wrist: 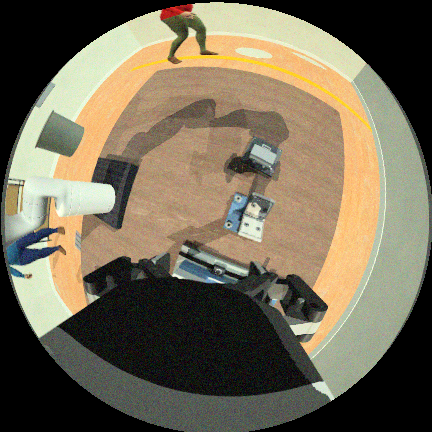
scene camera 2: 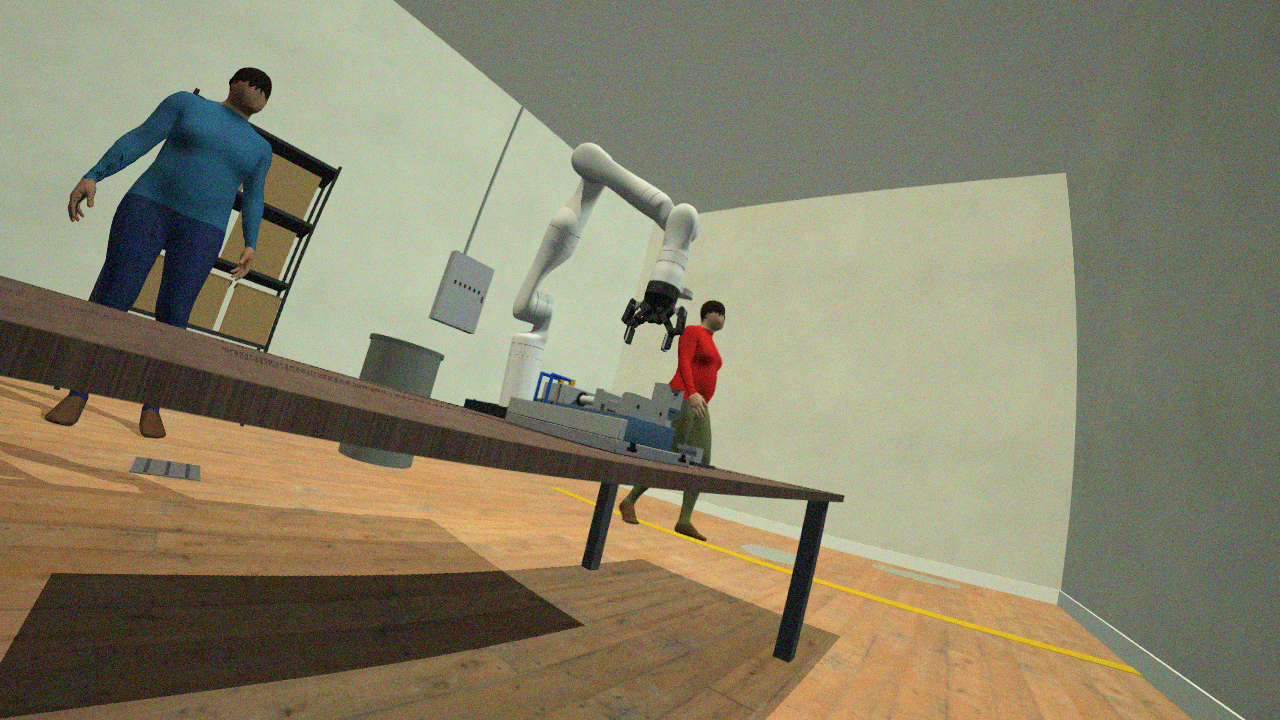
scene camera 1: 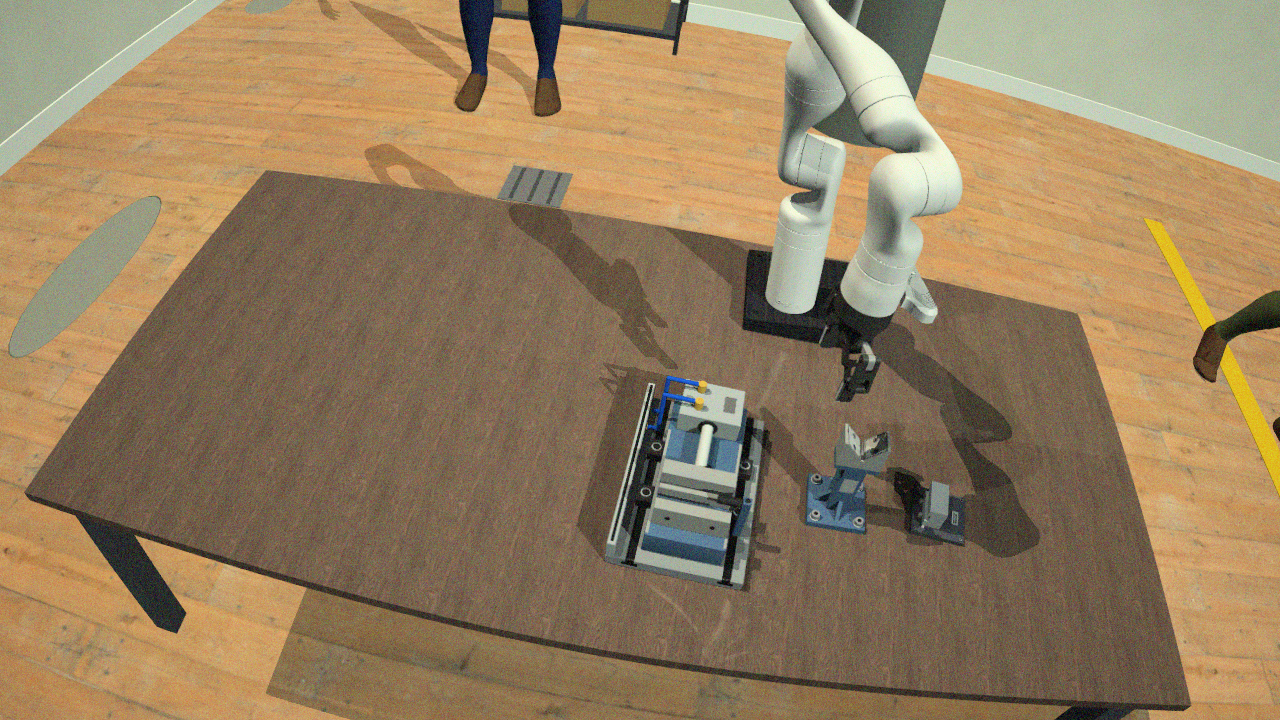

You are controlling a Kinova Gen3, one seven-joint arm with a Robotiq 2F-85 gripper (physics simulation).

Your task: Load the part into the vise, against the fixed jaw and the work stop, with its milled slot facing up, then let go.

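Note:
A grey block, which looks like the part, sits on a small dark base at the right; its slot cannot be made out. The vise stands mid-table. Its fixed jaw appears to be the front one, with a blue work stop at its right end. My gripper is open and empty, high above the table, behind the blue stand in scene camera 1. In the wrist view the gripper body hides most of the vise.
A blue stand with a V-shaped grey cradle stands between the vise and the dark base. Blue tubes with yellow fittings rise at the vise's rear. The arm's black base is at the table's back edge.

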